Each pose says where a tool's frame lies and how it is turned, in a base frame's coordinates. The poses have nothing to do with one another.
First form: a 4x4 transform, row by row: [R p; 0 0 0 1], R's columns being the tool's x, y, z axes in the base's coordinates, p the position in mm. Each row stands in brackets.
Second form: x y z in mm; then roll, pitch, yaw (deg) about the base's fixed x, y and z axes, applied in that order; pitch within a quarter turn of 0, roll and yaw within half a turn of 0. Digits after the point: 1 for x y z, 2 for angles.
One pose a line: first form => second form
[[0.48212 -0.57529 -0.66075 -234.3], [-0.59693 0.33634 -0.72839 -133.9], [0.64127 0.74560 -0.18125 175.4], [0 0 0 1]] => -234.3 -133.9 175.4 103.66 -39.89 -51.07
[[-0.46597 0.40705 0.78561 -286.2], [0.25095 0.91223 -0.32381 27.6], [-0.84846 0.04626 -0.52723 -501.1], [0 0 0 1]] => -286.2 27.6 -501.1 174.99 58.05 151.70
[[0.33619 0.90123 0.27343 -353.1], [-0.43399 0.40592 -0.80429 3.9], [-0.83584 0.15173 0.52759 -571.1], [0 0 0 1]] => -353.1 3.9 -571.1 16.04 56.70 -52.24
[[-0.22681 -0.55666 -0.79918 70.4], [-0.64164 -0.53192 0.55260 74.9], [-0.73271 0.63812 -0.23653 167.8], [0 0 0 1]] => 70.4 74.9 167.8 110.34 47.11 -109.47
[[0.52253 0.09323 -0.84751 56.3], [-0.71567 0.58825 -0.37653 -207.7], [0.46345 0.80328 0.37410 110.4], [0 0 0 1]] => 56.3 -207.7 110.4 65.03 -27.61 -53.87
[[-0.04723 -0.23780 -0.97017 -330.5], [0.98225 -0.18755 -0.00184 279.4], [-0.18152 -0.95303 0.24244 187.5], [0 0 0 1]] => -330.5 279.4 187.5 -75.73 10.46 92.75
